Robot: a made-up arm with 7 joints.
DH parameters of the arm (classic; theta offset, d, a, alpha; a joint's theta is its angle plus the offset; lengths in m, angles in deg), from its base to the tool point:
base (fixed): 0 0.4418 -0.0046 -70
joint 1: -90 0.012 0.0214 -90
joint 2: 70 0.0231 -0.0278 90
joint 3: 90 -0.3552 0.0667 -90
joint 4: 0 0.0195 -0.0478 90
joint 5: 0 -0.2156 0.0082 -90
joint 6: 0 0.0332 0.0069 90
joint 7: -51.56 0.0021 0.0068 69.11
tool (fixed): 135.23 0.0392 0 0
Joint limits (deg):
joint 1: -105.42..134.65
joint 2: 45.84..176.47
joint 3: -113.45..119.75
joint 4: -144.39..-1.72
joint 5: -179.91..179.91
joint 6: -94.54..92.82
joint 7: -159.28..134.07
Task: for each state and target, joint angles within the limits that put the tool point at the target. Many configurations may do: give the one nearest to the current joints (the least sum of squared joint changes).
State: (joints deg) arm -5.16 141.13 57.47 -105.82 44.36 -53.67 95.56
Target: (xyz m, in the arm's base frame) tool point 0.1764 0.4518 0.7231
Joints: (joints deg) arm 15.76 104.97 43.04 -56.34 47.65 -67.09 81.18
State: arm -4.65 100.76 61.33 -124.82 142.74 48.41 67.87
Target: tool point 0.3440 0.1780 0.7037
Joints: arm 27.95 120.58 41.46 -123.37 145.26 51.71 72.35
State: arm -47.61 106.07 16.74 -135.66 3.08 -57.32 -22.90
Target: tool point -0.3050 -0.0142 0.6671
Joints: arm -82.06 140.72 45.47 -144.39 -7.30 -67.57 -25.09
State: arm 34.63 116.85 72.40 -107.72 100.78 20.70 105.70
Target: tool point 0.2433 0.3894 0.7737
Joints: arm 40.05 105.31 66.77 -88.28 106.14 23.62 110.25
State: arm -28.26 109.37 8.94 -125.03 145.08 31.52 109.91
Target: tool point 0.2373 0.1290 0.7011
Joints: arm -18.52 122.05 -6.43 -144.39 124.61 50.30 88.88
